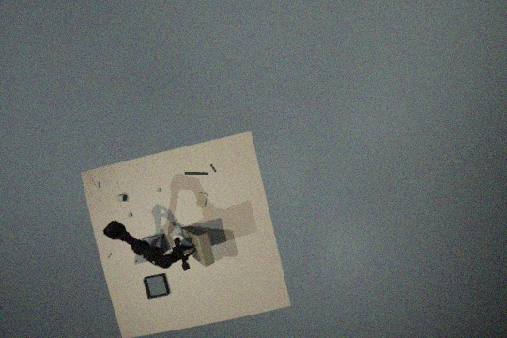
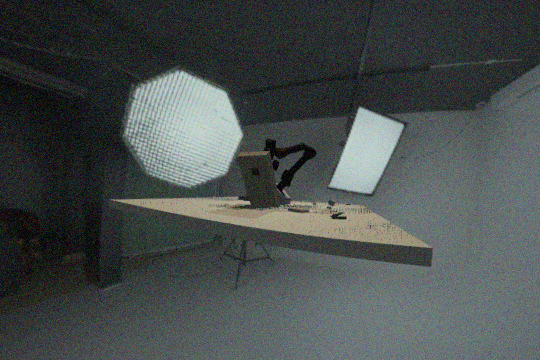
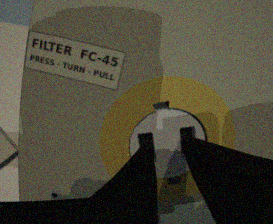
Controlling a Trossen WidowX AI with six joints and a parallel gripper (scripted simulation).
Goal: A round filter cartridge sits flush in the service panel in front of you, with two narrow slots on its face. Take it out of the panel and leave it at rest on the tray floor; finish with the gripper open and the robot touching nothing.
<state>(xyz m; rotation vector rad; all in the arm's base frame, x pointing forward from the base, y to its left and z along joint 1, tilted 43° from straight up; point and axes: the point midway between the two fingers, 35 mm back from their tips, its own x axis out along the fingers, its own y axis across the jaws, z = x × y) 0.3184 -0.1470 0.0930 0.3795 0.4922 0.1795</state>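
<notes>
Right now my gripper tip is 10 mm short of the round pale filter cartridge and 10 mm above it. The rest, counted from my gripper tip: pale block (250 mm to the left, 220 mm below, 70 mm ahead); then service panel (80 mm below, 30 mm behind); then square grey tray (470 mm behind, 220 mm to the right, 220 mm below).
</notes>
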